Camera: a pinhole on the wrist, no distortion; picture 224 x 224 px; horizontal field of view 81.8 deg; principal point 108.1 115.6 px. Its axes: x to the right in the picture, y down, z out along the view. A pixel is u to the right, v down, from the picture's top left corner.
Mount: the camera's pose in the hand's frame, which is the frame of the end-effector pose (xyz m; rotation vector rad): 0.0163 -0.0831 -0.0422 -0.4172 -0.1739 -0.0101
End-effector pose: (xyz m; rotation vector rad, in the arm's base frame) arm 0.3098 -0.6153 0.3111 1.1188 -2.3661 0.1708
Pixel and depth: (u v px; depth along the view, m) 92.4 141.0 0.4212
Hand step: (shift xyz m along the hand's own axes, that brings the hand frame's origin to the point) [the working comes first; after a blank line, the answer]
In the camera's frame: -0.0511 0.0827 0.4212

-0.1002 0.1614 0.2947
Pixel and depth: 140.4 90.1 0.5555
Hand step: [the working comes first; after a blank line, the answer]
In the camera's frame: 0.1388 -0.1096 0.5555

0.0558 0.0447 0.5252
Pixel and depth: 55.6 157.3 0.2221
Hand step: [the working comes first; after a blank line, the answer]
In the camera's frame: -0.0902 0.0716 0.2221

-0.1061 0.0698 0.1134
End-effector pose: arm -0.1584 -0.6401 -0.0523 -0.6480 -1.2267 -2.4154
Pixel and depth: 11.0 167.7 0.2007
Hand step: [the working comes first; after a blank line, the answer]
In the camera's frame: -0.1507 0.0809 0.2007

-0.1618 0.0680 0.0802
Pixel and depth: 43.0 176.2 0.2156
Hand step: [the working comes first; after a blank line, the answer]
In the camera's frame: -0.1086 0.1010 0.2156

-0.1218 0.0936 0.0926
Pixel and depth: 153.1 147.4 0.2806
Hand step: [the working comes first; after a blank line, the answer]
In the camera's frame: 0.0977 0.0690 0.2806

0.0691 0.0959 0.1991
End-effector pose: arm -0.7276 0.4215 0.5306 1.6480 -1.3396 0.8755
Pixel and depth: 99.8 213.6 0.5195
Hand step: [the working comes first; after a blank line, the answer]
In the camera's frame: -0.0333 0.3938 0.5195

-0.0849 0.4860 0.2611
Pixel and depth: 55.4 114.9 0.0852
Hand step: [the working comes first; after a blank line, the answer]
In the camera's frame: -0.0347 -0.0005 0.0852

-0.0321 -0.0500 0.0287
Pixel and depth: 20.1 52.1 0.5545
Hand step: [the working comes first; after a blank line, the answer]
In the camera's frame: -0.3774 -0.2723 0.5545

-0.4599 -0.1179 0.5020
